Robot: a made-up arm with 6 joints. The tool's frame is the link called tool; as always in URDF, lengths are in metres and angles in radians. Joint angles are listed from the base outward.
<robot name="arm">
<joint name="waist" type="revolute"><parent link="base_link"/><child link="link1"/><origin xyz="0.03 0.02 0.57"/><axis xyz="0 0 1"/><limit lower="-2.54" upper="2.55"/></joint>
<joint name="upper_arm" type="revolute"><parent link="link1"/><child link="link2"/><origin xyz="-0.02 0.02 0.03"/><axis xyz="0.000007 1 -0.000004"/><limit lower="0.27" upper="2.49"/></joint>
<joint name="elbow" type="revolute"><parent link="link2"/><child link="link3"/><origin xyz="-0.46 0.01 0.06"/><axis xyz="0.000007 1 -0.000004"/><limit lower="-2.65" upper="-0.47"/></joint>
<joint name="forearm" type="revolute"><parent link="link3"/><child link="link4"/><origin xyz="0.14 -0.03 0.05"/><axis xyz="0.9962 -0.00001 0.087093"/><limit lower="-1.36" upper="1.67"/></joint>
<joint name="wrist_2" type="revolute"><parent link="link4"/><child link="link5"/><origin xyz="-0.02 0 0"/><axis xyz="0.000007 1 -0.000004"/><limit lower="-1.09" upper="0.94"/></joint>
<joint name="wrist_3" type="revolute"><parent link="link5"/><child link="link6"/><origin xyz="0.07 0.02 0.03"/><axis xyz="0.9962 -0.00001 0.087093"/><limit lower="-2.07" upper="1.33"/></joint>
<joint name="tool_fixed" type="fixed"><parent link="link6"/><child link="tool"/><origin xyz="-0.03 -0.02 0" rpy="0.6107 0.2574 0.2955"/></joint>
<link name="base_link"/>
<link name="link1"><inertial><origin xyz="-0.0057 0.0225 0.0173"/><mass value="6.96"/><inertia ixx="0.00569" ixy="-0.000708" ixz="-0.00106" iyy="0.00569" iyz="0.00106" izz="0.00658"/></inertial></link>
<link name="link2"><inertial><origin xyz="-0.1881 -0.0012 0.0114"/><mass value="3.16"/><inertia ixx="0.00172" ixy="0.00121" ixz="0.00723" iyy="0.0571" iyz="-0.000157" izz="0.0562"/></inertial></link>
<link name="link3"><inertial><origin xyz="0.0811 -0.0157 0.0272"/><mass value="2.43"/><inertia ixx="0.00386" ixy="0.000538" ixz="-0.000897" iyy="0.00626" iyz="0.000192" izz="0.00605"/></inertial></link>
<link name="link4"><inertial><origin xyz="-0.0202 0.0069 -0.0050"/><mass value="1.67"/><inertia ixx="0.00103" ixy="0" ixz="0.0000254" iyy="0.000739" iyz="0" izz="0.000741"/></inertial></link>
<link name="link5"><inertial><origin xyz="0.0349 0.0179 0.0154"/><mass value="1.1"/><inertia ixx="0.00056" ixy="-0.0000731" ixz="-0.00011" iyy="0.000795" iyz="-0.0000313" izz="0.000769"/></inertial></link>
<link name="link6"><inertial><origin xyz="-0.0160 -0.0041 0.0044"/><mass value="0.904"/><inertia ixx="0.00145" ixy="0" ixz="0.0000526" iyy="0.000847" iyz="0" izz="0.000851"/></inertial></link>
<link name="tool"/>
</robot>
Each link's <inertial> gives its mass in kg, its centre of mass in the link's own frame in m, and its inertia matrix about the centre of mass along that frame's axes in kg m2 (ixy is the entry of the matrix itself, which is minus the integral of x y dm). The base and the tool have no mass. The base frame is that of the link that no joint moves.
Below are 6 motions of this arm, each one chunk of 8 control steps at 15 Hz.
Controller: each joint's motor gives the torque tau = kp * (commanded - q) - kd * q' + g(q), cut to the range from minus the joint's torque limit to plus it. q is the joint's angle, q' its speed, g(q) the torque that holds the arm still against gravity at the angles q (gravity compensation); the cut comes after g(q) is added. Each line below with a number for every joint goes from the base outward.
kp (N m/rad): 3.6 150 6.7 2.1 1.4 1.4
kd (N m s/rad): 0.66 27 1.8 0.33 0.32 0.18
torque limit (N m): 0.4 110 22 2.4 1.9 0.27
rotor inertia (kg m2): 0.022 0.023 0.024 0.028 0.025 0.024
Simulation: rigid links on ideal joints. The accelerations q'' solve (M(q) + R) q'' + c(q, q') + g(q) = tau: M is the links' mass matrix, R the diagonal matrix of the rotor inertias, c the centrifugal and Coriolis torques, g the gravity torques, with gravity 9.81 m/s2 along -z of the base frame. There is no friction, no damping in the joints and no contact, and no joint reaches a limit. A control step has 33 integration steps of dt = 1/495 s. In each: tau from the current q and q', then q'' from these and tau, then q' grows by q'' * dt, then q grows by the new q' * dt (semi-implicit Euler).
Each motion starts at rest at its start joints. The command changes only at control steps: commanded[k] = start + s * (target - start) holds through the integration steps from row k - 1 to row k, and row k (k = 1, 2, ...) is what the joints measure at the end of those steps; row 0 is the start. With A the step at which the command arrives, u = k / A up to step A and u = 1 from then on. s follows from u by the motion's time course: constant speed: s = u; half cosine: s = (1 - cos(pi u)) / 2; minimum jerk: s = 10 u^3 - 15 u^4 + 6 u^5; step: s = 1 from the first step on.
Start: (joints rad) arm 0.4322 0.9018 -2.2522 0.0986 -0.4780 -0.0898
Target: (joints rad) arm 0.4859 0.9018 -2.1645 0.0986 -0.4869 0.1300
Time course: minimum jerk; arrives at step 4
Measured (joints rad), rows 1 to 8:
1: 0.4323 0.9016 -2.2511 0.0985 -0.4783 -0.0874
2: 0.4327 0.9010 -2.2455 0.0982 -0.4801 -0.0728
3: 0.4341 0.9002 -2.2346 0.0973 -0.4835 -0.0368
4: 0.4366 0.8999 -2.2218 0.0964 -0.4872 0.0155
5: 0.4402 0.9003 -2.2097 0.0958 -0.4895 0.0699
6: 0.4449 0.9009 -2.1989 0.0958 -0.4900 0.1151
7: 0.4503 0.9016 -2.1896 0.0962 -0.4891 0.1461
8: 0.4564 0.9021 -2.1819 0.0968 -0.4874 0.1622

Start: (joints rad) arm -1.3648 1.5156 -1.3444 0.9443 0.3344 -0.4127
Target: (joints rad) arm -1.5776 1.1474 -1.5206 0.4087 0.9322 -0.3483
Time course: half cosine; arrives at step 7
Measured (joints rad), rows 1 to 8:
1: -1.3662 1.5129 -1.3423 0.9409 0.3377 -0.4122
2: -1.3730 1.5010 -1.3359 0.9247 0.3534 -0.4099
3: -1.3901 1.4738 -1.3285 0.8851 0.3912 -0.4042
4: -1.4215 1.4298 -1.3282 0.8180 0.4540 -0.3945
5: -1.4677 1.3726 -1.3428 0.7283 0.5353 -0.3818
6: -1.5188 1.3106 -1.3750 0.6298 0.6220 -0.3681
7: -1.5551 1.2541 -1.4211 0.5395 0.7020 -0.3559
8: -1.5690 1.2103 -1.4711 0.4716 0.7688 -0.3477

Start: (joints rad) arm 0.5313 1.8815 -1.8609 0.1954 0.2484 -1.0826
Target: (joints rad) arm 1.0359 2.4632 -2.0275 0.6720 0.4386 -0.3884
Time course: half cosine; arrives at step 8
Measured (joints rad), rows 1 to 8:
1: 0.5318 1.8851 -1.8680 0.1978 0.2481 -1.0799
2: 0.5345 1.9003 -1.8935 0.2103 0.2457 -1.0660
3: 0.5407 1.9345 -1.9395 0.2417 0.2385 -1.0297
4: 0.5506 1.9900 -1.9988 0.2967 0.2269 -0.9630
5: 0.5626 2.0642 -2.0584 0.3727 0.2152 -0.8648
6: 0.5753 2.1498 -2.1031 0.4604 0.2104 -0.7423
7: 0.5873 2.2367 -2.1197 0.5468 0.2199 -0.6101
8: 0.5981 2.3139 -2.1007 0.6183 0.2481 -0.4874

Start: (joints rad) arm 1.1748 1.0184 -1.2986 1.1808 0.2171 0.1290
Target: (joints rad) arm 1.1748 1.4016 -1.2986 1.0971 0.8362 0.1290
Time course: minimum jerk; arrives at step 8
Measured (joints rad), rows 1 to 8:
1: 1.1749 1.0193 -1.2996 1.1806 0.2177 0.1290
2: 1.1760 1.0258 -1.3060 1.1795 0.2227 0.1291
3: 1.1790 1.0451 -1.3216 1.1759 0.2389 0.1292
4: 1.1848 1.0823 -1.3457 1.1688 0.2740 0.1290
5: 1.1931 1.1364 -1.3718 1.1581 0.3318 0.1282
6: 1.2006 1.2005 -1.3897 1.1456 0.4101 0.1267
7: 1.2010 1.2638 -1.3903 1.1327 0.5003 0.1246
8: 1.1924 1.3166 -1.3711 1.1200 0.5905 0.1227

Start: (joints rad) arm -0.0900 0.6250 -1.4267 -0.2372 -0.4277 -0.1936
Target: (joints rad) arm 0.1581 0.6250 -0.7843 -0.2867 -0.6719 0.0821
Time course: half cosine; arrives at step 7
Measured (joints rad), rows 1 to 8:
1: -0.0898 0.6247 -1.4235 -0.2370 -0.4297 -0.1922
2: -0.0890 0.6239 -1.4092 -0.2368 -0.4387 -0.1851
3: -0.0864 0.6225 -1.3761 -0.2375 -0.4590 -0.1667
4: -0.0812 0.6213 -1.3210 -0.2402 -0.4913 -0.1338
5: -0.0731 0.6209 -1.2465 -0.2457 -0.5316 -0.0870
6: -0.0616 0.6218 -1.1603 -0.2542 -0.5726 -0.0317
7: -0.0469 0.6237 -1.0740 -0.2652 -0.6061 0.0232
8: -0.0289 0.6258 -0.9980 -0.2772 -0.6273 0.0686

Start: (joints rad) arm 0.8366 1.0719 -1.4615 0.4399 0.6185 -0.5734
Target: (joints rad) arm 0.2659 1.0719 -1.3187 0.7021 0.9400 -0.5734
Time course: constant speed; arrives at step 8
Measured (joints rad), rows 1 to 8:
1: 0.8328 1.0717 -1.4599 0.4444 0.6212 -0.5736
2: 0.8198 1.0713 -1.4558 0.4575 0.6301 -0.5740
3: 0.7953 1.0708 -1.4490 0.4791 0.6465 -0.5746
4: 0.7585 1.0703 -1.4397 0.5073 0.6701 -0.5750
5: 0.7094 1.0699 -1.4284 0.5395 0.6998 -0.5752
6: 0.6483 1.0694 -1.4154 0.5738 0.7342 -0.5752
7: 0.5766 1.0690 -1.4012 0.6085 0.7723 -0.5751
8: 0.4968 1.0686 -1.3860 0.6429 0.8128 -0.5749

